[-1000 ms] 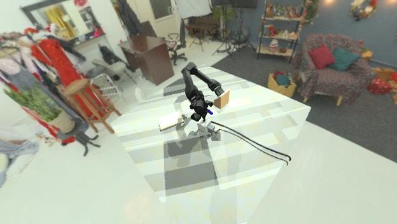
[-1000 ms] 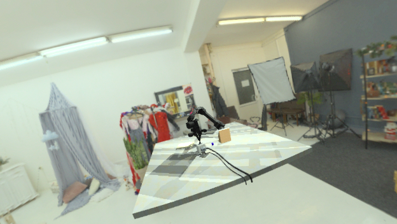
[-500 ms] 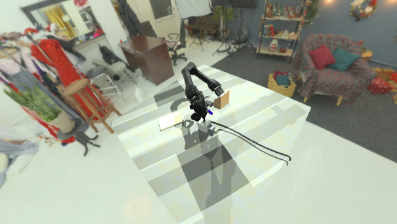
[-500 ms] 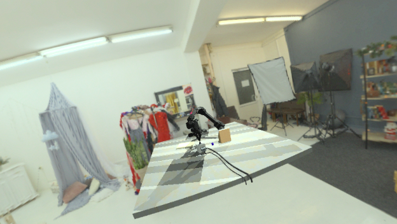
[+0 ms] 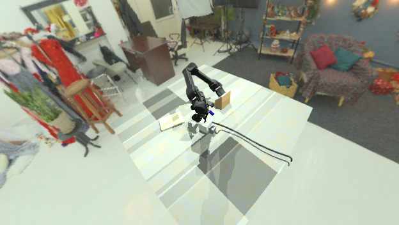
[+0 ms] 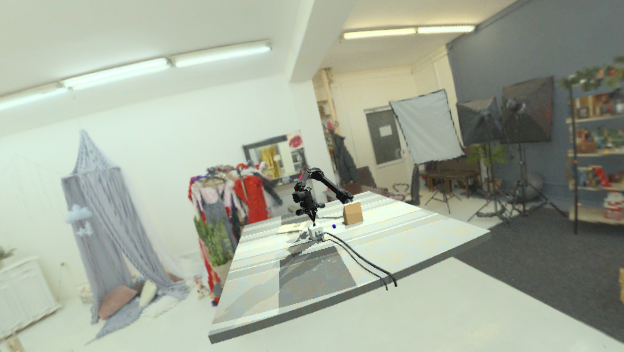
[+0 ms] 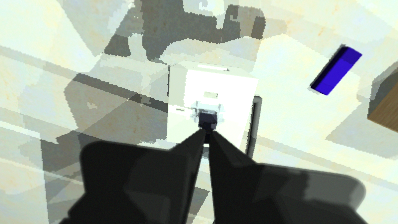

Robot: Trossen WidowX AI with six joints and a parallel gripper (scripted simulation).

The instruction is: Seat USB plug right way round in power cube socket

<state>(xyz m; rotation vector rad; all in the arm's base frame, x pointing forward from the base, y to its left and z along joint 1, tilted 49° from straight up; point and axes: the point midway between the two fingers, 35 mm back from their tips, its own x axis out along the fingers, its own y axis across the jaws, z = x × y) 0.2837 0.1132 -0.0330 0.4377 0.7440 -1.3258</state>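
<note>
My gripper tip is now 2 cm above the black USB plug. The rest, counted from my gripper tip: blue object (14 cm behind, 10 cm below, 9 cm to the right); flat pale pad (26 cm to the right, 16 cm ahead, 10 cm below).
</note>
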